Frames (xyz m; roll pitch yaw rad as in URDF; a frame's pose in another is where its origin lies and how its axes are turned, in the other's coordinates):
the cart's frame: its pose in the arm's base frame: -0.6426 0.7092 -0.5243 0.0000 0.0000 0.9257
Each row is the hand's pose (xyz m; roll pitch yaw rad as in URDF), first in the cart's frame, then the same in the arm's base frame.
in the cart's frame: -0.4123 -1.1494 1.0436 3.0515 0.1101 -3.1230
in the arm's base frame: 0.0279 -0.3114 0.5193 3.0515 0.1101 -2.1973
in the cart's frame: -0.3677 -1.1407 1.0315 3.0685 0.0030 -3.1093
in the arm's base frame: 0.0478 -0.2705 0.5072 3.0685 0.0030 -2.1836
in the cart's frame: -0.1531 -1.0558 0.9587 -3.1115 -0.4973 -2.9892
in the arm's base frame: 0.1090 -0.0480 0.4344 -3.1115 -0.4973 -2.0635
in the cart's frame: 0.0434 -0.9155 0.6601 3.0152 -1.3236 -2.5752
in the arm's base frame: 0.1150 0.1934 0.1358 3.0152 -1.3236 -1.6495
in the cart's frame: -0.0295 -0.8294 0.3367 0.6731 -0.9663 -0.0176
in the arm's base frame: 0.0024 0.1869 -0.1876 0.6731 -0.9663 0.9081
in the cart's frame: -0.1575 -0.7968 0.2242 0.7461 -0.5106 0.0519
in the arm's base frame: -0.1006 0.1043 -0.3001 0.7461 -0.5106 0.9776
